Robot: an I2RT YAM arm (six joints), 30 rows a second.
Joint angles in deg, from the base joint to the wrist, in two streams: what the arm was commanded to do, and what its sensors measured. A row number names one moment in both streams.
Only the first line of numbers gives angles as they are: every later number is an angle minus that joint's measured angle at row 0.
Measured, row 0:
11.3 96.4 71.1 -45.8 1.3 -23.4
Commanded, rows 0 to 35:
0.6 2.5 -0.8 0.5 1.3 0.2
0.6 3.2 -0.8 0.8 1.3 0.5
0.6 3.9 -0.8 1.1 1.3 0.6
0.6 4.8 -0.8 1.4 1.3 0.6
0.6 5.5 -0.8 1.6 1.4 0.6
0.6 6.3 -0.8 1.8 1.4 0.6
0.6 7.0 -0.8 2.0 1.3 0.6
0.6 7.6 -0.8 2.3 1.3 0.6
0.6 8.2 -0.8 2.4 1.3 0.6
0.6 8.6 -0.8 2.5 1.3 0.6
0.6 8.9 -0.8 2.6 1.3 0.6
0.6 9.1 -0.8 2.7 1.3 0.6
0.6 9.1 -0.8 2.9 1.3 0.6
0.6 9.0 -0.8 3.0 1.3 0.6
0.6 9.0 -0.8 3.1 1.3 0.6
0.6 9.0 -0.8 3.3 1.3 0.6
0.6 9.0 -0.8 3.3 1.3 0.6
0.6 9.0 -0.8 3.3 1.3 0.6
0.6 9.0 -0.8 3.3 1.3 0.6
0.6 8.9 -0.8 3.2 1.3 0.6
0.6 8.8 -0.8 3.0 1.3 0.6
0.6 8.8 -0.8 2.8 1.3 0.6
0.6 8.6 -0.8 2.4 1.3 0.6
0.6 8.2 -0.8 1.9 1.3 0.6
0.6 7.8 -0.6 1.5 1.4 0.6
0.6 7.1 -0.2 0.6 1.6 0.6
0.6 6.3 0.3 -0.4 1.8 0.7
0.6 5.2 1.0 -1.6 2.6 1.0
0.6 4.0 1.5 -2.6 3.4 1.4
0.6 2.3 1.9 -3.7 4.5 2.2
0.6 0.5 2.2 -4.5 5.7 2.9
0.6 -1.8 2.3 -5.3 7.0 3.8
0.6 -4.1 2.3 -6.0 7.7 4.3
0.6 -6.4 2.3 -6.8 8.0 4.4
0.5 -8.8 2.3 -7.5 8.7 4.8
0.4 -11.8 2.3 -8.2 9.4 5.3
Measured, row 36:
0.3 -4.3 0.1 -6.9 6.1 2.8
